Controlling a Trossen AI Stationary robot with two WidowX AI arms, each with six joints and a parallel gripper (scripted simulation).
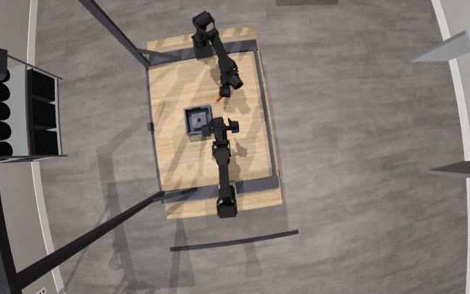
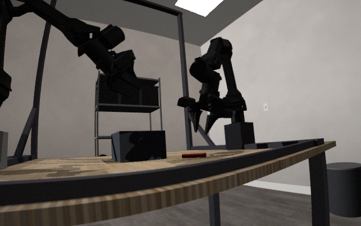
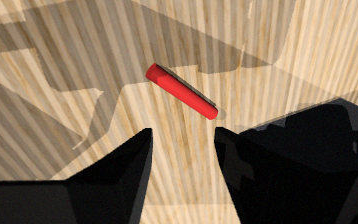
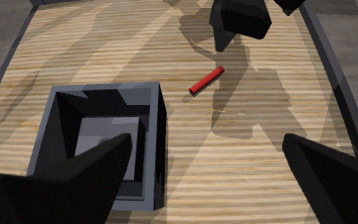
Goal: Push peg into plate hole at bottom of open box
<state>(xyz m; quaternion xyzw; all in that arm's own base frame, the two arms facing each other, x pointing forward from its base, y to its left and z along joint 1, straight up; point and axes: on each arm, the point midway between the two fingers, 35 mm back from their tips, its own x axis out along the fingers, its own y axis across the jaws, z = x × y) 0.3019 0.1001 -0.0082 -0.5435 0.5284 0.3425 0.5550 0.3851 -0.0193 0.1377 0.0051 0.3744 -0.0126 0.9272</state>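
Right now my left hand is 2 cm past the red peg, 3 cm to the left of it and 10 cm above it. Round my left hand: plate (18 cm behind, 16 cm to the right, 7 cm below); box (19 cm behind, 16 cm to the right, 8 cm below).
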